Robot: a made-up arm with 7 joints.
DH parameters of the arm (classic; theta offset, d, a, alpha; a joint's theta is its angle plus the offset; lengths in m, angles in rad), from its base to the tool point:
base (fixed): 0 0.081 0 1.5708
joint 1: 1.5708 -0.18 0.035 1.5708
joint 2: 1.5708 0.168 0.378 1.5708
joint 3: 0 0.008 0.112 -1.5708
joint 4: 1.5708 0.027 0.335 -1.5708
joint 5: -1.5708 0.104 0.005 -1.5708
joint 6: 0 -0.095 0.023 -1.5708
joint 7: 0 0.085 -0.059 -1.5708
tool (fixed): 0 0.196 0 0
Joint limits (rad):
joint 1: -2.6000..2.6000
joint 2: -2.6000..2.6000
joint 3: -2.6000..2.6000
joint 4: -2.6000..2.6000
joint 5: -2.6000..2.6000
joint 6: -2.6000..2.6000
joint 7: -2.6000..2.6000
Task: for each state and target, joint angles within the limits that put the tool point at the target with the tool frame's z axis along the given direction. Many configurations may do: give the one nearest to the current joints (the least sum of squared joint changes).
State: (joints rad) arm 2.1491 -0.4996 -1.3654 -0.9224 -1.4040 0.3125 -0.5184
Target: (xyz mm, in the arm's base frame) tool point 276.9 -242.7 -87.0 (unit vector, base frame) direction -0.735 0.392 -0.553
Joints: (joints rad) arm 1.9031 0.2982 -0.7503 -0.9689 -1.5537 0.6201 -0.8650
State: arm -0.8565 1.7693 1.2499 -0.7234 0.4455 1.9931 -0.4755
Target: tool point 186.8 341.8 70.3 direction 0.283 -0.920 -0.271
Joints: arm -0.4174 2.5766 1.4137 0.0449 1.0815 2.2662 -0.2990
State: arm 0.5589 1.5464 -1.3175 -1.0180 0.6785 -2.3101 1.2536
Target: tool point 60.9 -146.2 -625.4 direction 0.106 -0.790 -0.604
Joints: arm 0.6260 0.9645 -1.4436 -1.5548 1.3341 -2.6000 0.7226
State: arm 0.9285 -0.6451 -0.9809 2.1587 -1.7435 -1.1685 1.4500
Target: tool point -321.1 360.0 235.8 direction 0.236 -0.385 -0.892
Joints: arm 1.0834 -1.5230 -0.1297 2.5495 -1.7259 -1.8265 0.7484
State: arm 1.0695 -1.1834 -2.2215 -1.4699 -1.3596 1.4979 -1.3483
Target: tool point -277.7 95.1 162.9 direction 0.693 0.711 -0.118
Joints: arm 0.6124 -1.2113 -1.3584 -1.5580 -0.8712 1.3431 -0.5191
